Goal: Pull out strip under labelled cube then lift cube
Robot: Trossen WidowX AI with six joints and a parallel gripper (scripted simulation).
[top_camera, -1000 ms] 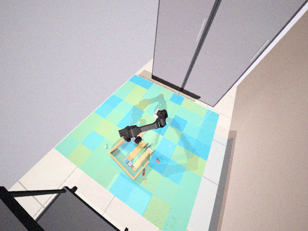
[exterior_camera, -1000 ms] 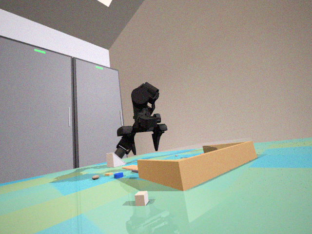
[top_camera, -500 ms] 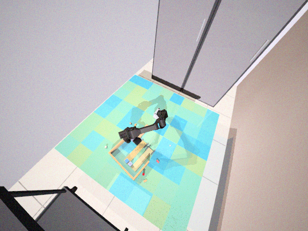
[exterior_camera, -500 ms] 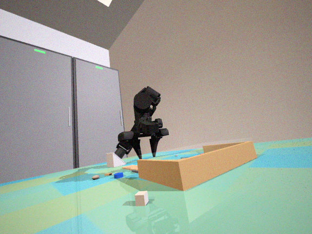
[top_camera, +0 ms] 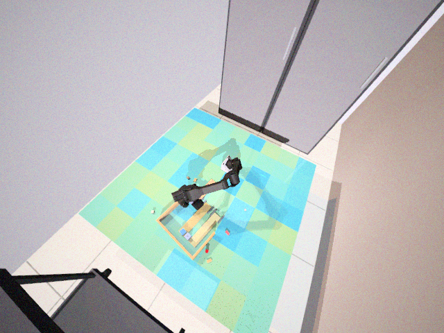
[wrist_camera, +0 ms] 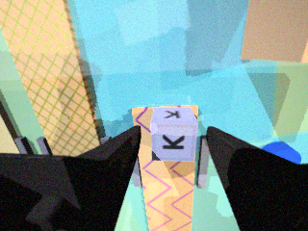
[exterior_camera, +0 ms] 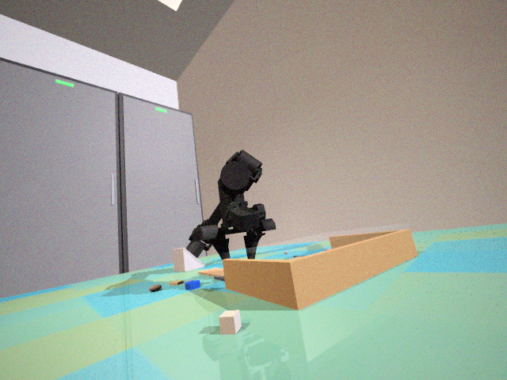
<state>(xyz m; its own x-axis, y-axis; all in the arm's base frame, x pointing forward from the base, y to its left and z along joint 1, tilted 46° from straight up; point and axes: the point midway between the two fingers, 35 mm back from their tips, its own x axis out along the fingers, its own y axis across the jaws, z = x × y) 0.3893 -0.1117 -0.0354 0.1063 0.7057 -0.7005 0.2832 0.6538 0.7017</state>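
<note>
Now: the blue disc 6 cm behind my gripper tip, 8 cm to the right of it and 1 cm below it.
</note>
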